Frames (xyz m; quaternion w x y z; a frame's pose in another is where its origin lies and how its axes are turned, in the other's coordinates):
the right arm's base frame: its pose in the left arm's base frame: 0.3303 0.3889 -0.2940 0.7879 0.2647 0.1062 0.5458
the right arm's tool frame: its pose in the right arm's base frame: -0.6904 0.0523 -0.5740 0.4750 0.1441 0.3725 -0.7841
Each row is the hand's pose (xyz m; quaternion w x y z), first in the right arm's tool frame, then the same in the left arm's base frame.
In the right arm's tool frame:
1: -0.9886 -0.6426 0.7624 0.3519 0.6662 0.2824 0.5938
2: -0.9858 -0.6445 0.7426 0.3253 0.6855 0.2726 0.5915
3: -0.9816 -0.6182 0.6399 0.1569 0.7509 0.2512 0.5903
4: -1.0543 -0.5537 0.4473 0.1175 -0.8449 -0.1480 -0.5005
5: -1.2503 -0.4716 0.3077 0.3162 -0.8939 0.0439 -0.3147
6: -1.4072 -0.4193 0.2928 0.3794 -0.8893 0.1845 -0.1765
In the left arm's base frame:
1: 0.2072 -0.3583 0.4667 0.2720 0.9179 0.2711 -0.0998
2: 0.1881 -0.3557 0.4611 0.2592 0.9291 0.2418 -0.1058
3: 0.1008 -0.3068 0.4257 0.1534 0.9777 0.1021 -0.1006
4: -0.0622 -0.1655 0.4246 0.0007 -0.9738 0.1757 0.1444
5: -0.1761 0.0325 0.5363 0.0725 -0.8488 0.4622 0.2462
6: -0.1808 0.1528 0.6507 0.0680 -0.7227 0.6092 0.3194

